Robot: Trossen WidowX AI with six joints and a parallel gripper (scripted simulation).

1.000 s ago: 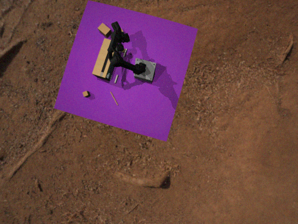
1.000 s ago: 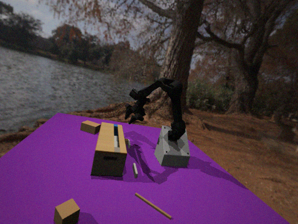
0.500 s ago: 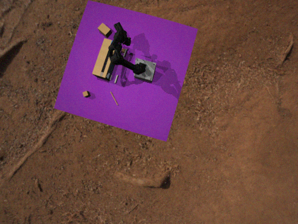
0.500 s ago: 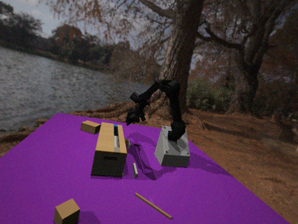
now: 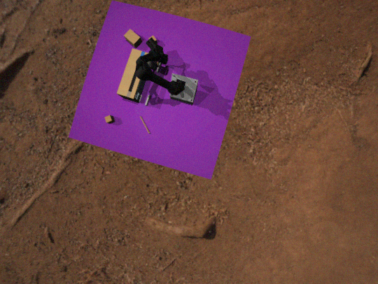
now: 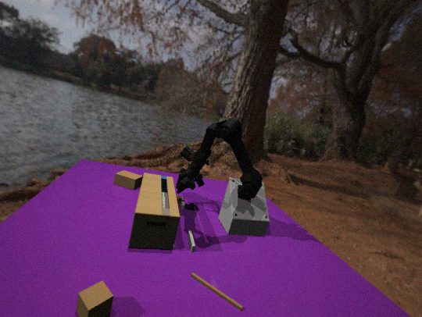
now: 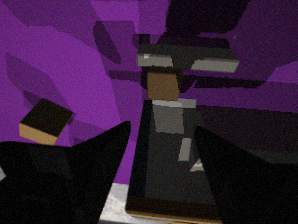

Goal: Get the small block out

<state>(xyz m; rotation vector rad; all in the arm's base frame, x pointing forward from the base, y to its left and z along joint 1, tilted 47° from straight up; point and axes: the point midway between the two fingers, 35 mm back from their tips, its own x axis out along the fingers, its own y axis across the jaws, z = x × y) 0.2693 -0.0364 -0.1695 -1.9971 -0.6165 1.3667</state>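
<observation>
Now: gripper tip 2 cm past the tan block and 5 cm above it. Also, from my gripper tip: thin wooden stick 9 cm behind, 52 cm to the left, 6 cm below.
</observation>
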